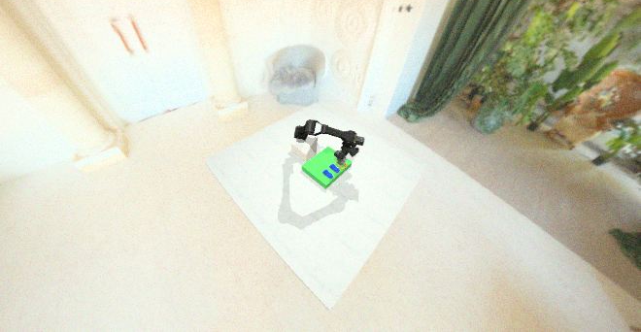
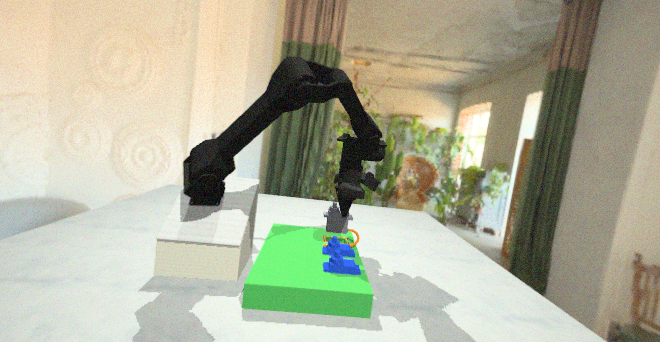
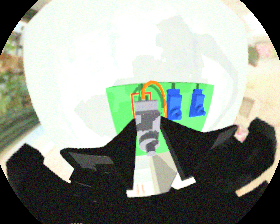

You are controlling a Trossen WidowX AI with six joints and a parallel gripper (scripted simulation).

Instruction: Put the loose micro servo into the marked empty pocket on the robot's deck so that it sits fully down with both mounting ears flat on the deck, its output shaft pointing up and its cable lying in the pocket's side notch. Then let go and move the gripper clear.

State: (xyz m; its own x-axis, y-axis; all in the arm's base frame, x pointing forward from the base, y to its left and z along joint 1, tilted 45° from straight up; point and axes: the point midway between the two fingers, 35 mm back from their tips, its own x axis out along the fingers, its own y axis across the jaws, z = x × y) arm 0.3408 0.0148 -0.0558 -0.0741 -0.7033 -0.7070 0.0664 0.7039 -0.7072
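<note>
My gripper tip is 12 cm past the green deck, 10 cm above it and 7 cm to the left of it.
</note>
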